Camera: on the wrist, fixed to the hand. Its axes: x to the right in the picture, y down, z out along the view.
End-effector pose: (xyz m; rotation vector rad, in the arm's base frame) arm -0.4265 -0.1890 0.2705 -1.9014 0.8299 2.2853
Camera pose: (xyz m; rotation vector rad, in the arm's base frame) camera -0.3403 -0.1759 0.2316 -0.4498 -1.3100 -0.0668
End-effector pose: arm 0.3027 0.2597 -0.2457 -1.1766 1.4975 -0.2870
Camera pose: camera 0.2690 0.1925 -0.1869 1.8022 1.6482 1.6551
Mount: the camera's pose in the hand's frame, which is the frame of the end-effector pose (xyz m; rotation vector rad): 0.0115 -0.0574 -0.0754 -0.0900 0.1564 3.0638
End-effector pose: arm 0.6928 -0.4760 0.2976 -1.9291 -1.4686 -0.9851
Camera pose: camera 0.6215 -0.5109 0.3507 -1.4195 1.8254 0.4941
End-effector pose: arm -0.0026 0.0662 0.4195 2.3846 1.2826 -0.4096
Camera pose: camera -0.0397 0.1391 0.4687 1.4046 -2.3492 0.7200
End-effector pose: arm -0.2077 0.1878 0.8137 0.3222 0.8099 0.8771
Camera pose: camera -0.2275 0.1565 0.7257 -0.8604 0.2724 -2.1463
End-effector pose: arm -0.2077 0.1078 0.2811 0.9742 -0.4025 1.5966
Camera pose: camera -0.1821 0.1849 0.2310 0.4749 0.9403 -1.4054
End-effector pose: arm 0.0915 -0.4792 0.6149 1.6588 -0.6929 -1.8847
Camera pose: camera 0.1620 -0.4477 0.5587 -0.4522 -1.2913 0.5779
